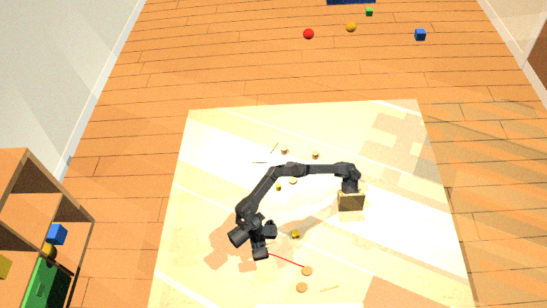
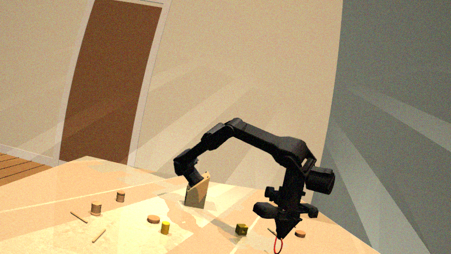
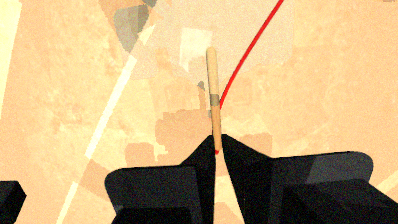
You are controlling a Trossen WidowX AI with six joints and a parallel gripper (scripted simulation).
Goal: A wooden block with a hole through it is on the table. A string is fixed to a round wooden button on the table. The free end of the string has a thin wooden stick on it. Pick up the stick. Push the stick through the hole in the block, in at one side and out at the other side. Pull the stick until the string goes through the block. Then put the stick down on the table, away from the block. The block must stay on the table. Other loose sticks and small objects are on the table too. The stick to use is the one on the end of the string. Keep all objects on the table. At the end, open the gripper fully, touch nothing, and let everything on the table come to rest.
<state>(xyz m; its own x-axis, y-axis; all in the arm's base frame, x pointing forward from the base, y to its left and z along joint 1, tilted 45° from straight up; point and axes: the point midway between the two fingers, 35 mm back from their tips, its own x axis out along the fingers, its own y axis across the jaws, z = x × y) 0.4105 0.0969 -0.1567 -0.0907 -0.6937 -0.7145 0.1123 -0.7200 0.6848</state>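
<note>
Now: the yellow wooden block 15 cm behind my gripper tip, 5 cm to the right of it and 4 cm below it. Also, from my gripper tip: thin wooden stick (2 cm behind); yellow cylinder (30 cm to the right, 11 cm behind, 4 cm below); round button (18 cm behind, 11 cm to the left, 5 cm below).
</note>
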